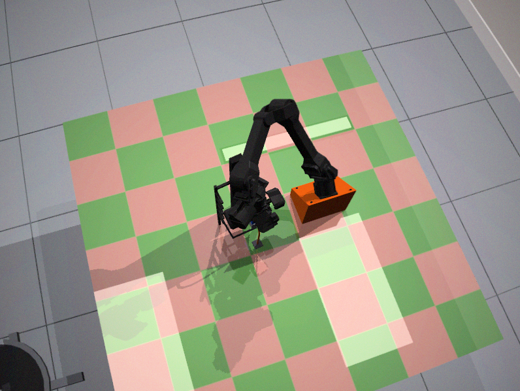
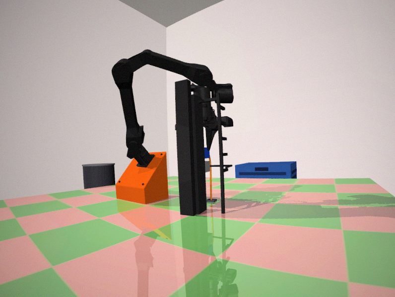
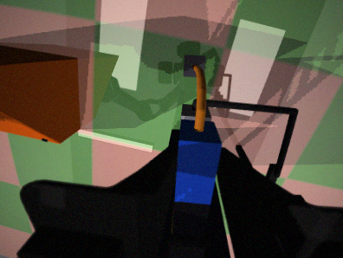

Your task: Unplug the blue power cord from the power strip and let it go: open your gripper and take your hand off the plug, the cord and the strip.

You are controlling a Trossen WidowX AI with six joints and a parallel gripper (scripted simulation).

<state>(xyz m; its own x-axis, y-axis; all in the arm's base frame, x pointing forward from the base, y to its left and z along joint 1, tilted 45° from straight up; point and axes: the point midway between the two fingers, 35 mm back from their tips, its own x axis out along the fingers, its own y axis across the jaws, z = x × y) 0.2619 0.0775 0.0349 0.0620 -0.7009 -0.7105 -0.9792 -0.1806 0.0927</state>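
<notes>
The blue plug lies 1 cm ahead of my gripper tip and 3 cm to the right of it.
</notes>
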